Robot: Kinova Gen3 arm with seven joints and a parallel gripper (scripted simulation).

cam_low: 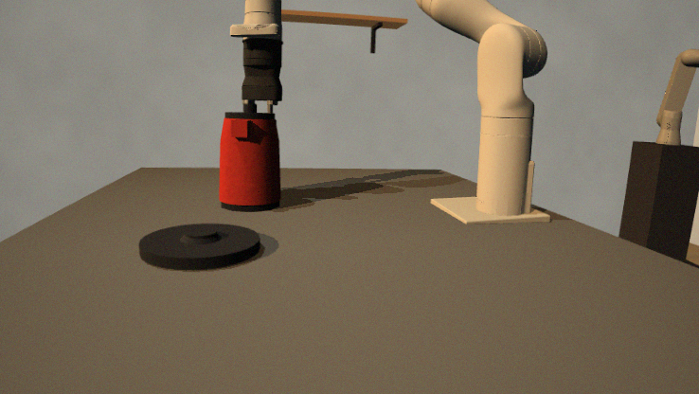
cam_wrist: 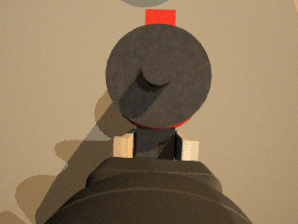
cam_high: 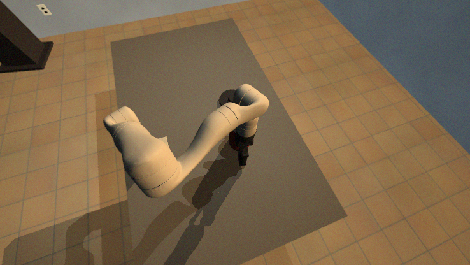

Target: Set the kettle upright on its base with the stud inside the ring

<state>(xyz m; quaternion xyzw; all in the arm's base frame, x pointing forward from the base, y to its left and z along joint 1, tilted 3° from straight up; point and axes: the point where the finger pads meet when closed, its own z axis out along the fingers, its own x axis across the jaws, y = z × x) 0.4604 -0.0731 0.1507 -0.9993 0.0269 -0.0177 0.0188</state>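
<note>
Right now my hand is 30 mm to the right of the red kettle and 50 mm above it. Also, from my hand: black base (10 mm ahead, 330 mm to the left, 130 mm below).
</note>
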